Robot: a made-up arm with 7 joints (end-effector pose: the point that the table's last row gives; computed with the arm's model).
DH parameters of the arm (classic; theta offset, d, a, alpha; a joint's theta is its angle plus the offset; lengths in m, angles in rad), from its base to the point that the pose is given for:
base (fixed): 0 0.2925 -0.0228 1.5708
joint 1: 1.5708 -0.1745 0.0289 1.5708
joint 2: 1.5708 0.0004 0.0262 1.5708
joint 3: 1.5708 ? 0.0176 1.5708
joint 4: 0 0.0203 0.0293 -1.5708
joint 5: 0 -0.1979 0.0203 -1.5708
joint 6: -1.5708 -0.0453 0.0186 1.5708
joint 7: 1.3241 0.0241 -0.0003 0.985
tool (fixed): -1.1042 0.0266 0 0
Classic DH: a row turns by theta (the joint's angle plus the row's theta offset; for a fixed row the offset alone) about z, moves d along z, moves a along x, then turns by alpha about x.
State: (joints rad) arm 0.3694 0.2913 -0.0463 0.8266 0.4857 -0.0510 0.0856
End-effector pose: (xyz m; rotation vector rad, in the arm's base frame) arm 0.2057 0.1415 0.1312 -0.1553 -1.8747 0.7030
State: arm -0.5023 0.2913 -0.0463 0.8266 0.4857 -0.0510 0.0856
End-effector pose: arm 0.0008 0.1415 0.0138 0.1396 -1.0380 0.6290
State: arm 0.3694 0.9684 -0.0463 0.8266 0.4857 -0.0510 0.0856
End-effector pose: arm 0.1923 0.3129 0.1658 0.4835 -2.0447 0.2404
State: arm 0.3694 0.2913 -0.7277 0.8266 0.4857 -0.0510 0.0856
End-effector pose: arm 0.1345 0.0656 0.0792 -0.4634 -1.5855 0.0750
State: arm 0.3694 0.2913 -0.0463 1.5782 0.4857 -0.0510 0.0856
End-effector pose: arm 0.1825 0.1067 0.2433 -0.6373 -2.5008 0.4844
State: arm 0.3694 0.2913 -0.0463 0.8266 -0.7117 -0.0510 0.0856
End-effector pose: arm 0.1840 0.1822 0.0927 0.2253 -1.7160 -0.6132
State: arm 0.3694 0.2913 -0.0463 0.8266 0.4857 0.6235 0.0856
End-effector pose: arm 0.2001 0.1465 0.1675 -0.1129 -1.1870 0.7167
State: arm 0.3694 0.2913 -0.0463 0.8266 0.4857 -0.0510 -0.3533
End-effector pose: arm 0.2113 0.1336 0.1315 0.3430 -1.8636 0.8602
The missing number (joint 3, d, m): -0.1584
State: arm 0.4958 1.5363 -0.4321 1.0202 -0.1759 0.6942 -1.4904
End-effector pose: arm 0.1497 0.3966 0.2125 -2.5819 0.9826 0.9542
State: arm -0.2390 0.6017 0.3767 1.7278 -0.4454 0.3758 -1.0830
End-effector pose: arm 0.1417 0.2262 0.1451 1.9963 -2.0941 -0.2435
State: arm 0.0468 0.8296 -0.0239 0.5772 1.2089 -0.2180 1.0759
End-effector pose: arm 0.1386 0.3227 0.0796 -0.6196 -1.9247 0.6814
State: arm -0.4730 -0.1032 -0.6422 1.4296 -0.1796 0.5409 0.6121
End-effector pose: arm 0.0172 -0.0117 0.1577 -1.0786 -0.6851 -0.0359
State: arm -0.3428 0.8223 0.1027 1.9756 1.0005 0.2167 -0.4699
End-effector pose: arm 0.0912 0.1455 0.2044 -0.0069 -1.9268 0.6516
